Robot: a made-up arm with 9 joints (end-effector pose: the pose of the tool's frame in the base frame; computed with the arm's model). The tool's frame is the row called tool. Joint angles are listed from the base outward.
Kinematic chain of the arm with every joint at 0, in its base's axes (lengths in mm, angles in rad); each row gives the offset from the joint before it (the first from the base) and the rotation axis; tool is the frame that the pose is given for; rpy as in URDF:
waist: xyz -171 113 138 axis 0.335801 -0.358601 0.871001
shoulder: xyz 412 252 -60 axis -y
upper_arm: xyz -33 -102 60 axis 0.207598 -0.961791 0.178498
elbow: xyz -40 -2 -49 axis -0.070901 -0.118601 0.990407
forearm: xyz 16 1 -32 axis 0.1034 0.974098 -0.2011
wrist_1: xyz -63 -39 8 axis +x
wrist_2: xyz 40 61 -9 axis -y
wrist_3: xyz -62 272 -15 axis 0.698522 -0.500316 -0.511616
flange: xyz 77 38 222 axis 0.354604 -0.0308 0.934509
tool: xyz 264 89 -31 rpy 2.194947 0.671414 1.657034
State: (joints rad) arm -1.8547 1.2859 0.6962 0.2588 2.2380 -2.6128 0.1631 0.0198 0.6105
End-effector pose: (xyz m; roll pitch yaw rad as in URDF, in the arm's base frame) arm -0.8187 -0.2400 -0.0902 -1.1579 -0.7873 2.2849
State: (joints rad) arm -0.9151 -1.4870 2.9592 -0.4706 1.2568 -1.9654 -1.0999 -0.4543 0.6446
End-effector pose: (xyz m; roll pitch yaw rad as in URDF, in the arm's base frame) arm 0.3478 -0.0723 -0.7917 -2.1629 0.0963 1.8053
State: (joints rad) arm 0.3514 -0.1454 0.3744 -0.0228 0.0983 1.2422 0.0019 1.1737 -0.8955
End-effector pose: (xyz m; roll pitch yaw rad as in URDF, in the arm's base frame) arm 0.1653 0.2654 0.0964 -2.3738 -0.5609 0.4122
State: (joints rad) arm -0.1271 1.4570 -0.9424 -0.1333 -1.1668 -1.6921 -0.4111 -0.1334 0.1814
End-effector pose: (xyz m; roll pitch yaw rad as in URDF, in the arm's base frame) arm 0.6548 -0.0405 0.2647 0.7137 0.3649 -1.1937
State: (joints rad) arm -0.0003 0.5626 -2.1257 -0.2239 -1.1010 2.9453 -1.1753 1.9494 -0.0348
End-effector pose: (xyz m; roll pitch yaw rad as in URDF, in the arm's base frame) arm 0.0293 0.1854 0.0240 -1.5235 0.1570 -0.1994
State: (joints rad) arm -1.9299 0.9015 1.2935 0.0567 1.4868 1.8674 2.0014 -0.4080 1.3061
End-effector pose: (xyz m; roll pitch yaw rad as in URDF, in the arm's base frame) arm 0.0274 0.1722 0.5636 0.1104 0.1088 -0.2309
